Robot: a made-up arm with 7 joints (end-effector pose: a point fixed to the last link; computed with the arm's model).
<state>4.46 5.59 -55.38 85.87 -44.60 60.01 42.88</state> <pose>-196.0 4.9 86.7 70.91 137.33 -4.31</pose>
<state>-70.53 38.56 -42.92 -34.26 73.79 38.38 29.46</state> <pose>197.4 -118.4 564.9 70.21 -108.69 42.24</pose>
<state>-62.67 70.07 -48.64 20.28 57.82 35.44 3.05</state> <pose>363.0 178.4 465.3 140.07 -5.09 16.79</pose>
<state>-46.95 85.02 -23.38 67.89 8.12 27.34 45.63</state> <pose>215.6 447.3 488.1 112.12 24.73 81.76</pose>
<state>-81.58 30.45 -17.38 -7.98 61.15 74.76 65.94</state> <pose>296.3 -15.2 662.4 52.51 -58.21 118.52</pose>
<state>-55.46 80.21 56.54 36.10 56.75 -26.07 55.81</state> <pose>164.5 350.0 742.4 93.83 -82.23 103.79</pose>
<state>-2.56 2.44 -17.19 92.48 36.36 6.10 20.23</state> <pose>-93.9 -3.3 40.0 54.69 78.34 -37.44</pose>
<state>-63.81 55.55 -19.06 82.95 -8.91 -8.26 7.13</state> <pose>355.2 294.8 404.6 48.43 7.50 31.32</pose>
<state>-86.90 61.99 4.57 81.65 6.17 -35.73 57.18</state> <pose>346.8 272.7 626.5 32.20 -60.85 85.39</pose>
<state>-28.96 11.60 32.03 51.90 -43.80 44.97 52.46</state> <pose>284.8 103.3 169.8 -19.61 76.53 60.26</pose>
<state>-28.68 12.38 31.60 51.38 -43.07 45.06 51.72</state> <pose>284.3 108.6 171.2 -18.52 75.45 60.28</pose>
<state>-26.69 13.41 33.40 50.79 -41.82 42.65 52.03</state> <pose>274.1 129.0 167.3 -17.58 73.57 65.22</pose>
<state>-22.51 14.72 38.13 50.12 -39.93 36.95 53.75</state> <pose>248.5 168.6 159.3 -16.25 70.24 76.61</pose>
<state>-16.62 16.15 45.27 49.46 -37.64 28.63 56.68</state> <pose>204.3 221.0 153.5 -13.55 65.14 93.25</pose>
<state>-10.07 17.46 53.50 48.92 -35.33 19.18 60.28</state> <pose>146.0 273.5 156.6 -8.87 58.27 112.03</pose>
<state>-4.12 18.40 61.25 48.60 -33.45 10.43 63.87</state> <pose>86.4 313.5 169.0 -3.08 50.64 129.17</pose>
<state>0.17 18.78 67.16 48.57 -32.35 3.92 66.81</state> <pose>39.8 336.3 182.9 1.76 44.28 141.80</pose>
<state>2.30 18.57 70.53 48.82 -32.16 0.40 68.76</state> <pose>13.7 344.3 189.9 3.90 41.21 148.96</pose>
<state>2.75 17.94 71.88 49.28 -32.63 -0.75 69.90</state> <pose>4.1 343.4 188.5 3.51 41.41 152.04</pose>
